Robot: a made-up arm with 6 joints.
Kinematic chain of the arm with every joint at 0, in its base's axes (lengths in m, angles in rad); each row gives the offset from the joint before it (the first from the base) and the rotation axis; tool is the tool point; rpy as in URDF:
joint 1: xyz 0 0 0.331 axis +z
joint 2: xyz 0 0 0 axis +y
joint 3: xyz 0.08 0 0.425 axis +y
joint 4: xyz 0.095 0 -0.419 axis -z
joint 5: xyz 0 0 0 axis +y
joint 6: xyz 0.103 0 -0.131 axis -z
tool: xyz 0 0 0 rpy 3.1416 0 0
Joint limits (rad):
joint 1: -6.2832..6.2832
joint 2: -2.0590..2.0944
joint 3: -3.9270..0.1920
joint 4: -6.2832..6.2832
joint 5: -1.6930..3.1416
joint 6: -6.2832..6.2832
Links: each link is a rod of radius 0.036 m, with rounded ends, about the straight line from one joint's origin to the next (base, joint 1, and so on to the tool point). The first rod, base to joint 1, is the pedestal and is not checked.
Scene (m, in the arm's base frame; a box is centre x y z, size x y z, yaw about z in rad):
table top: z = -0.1
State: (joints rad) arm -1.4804 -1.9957 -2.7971 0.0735 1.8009 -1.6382
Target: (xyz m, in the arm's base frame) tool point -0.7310 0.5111 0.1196
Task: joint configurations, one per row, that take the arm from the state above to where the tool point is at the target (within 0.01 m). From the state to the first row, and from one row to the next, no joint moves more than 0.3 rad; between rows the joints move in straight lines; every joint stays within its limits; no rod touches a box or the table.
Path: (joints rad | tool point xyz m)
1: -1.1948 -2.0168 -2.8465 0.0232 1.8159 -1.6382 | -0.3302 0.8460 0.2030
2: -0.9091 -2.0379 -2.8958 -0.0270 1.8309 -1.6382 | -0.5570 0.7085 0.1612
3: -0.6235 -2.0590 -2.9452 -0.0773 1.8459 -1.6382 | -0.7310 0.5111 0.1196

